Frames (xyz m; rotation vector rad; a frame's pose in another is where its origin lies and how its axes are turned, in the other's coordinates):
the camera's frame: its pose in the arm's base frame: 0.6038 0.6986 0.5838 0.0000 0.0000 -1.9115
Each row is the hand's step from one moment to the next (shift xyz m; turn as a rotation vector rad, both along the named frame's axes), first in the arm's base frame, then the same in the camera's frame.
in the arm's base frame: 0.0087 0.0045 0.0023 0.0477 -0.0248 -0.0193
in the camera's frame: -0.0071 0.0067 0.0023 0.0074 0.0532 -0.0193
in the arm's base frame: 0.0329 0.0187 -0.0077 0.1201 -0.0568 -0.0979
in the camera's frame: -0.0286 0.0248 -0.0077 0.0134 0.1322 -0.0979
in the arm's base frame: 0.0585 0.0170 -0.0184 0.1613 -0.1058 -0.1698
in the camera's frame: -0.0356 0.0495 -0.0184 0.0458 0.1874 -0.1698
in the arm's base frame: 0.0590 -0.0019 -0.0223 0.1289 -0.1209 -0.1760
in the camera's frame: -0.0179 0.0562 -0.0223 0.0709 0.1619 -0.1760
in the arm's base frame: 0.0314 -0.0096 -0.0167 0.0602 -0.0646 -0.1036
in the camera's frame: -0.0014 0.0328 -0.0167 0.0408 0.0783 -0.1036
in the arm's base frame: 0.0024 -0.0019 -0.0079 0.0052 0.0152 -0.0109
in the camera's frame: 0.0010 0.0029 -0.0079 -0.0161 -0.0002 -0.0109
